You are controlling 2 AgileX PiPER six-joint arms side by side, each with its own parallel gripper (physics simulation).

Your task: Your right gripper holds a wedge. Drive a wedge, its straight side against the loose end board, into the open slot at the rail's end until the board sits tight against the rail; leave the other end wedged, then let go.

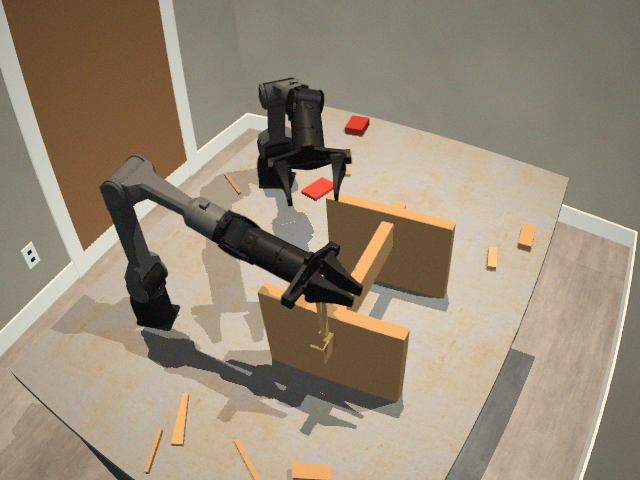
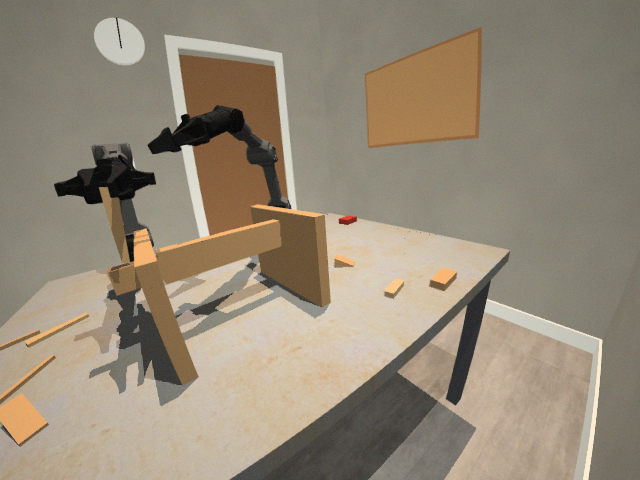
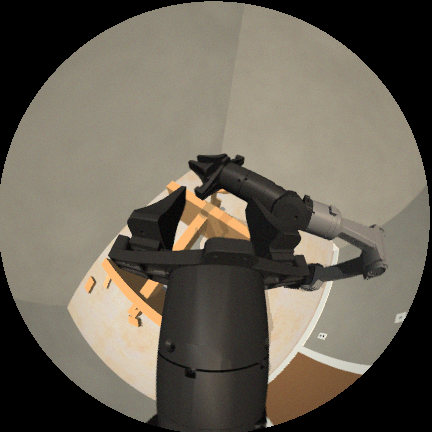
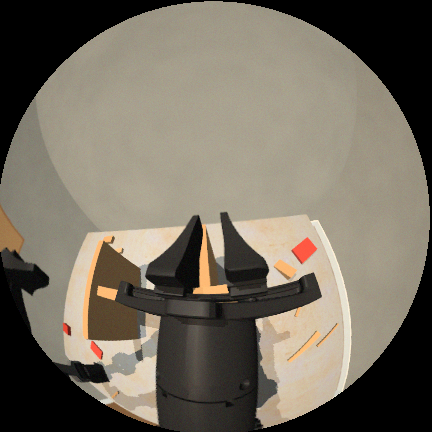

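My right gripper (image 1: 355, 296) (image 2: 109, 183) (image 4: 210, 220) is shut on the wide upper end of a wedge (image 1: 323, 319) (image 2: 116, 227) (image 4: 204, 265). The wedge hangs thin end down beside the outer face of the near end board (image 1: 372, 351) (image 2: 165, 330). Its tip is at the slot in the rail's protruding end (image 1: 325, 348) (image 2: 124, 281); how deep it sits, and any gap between board and rail, I cannot tell. The rail (image 1: 373, 253) (image 2: 222, 250) runs to the far board (image 1: 418, 253) (image 2: 294, 258), where a small wooden piece (image 1: 399, 206) shows above the top edge. My left gripper (image 1: 312, 201) is open and empty.
Thin wooden strips (image 1: 180, 419) (image 1: 153, 451) (image 1: 246, 459) and a wooden block (image 1: 311, 470) lie near the table's front. Two small blocks (image 1: 492, 258) (image 1: 526, 236) lie right of the far board. A red block (image 1: 356, 125) and a flat red piece (image 1: 317, 189) lie near the left arm.
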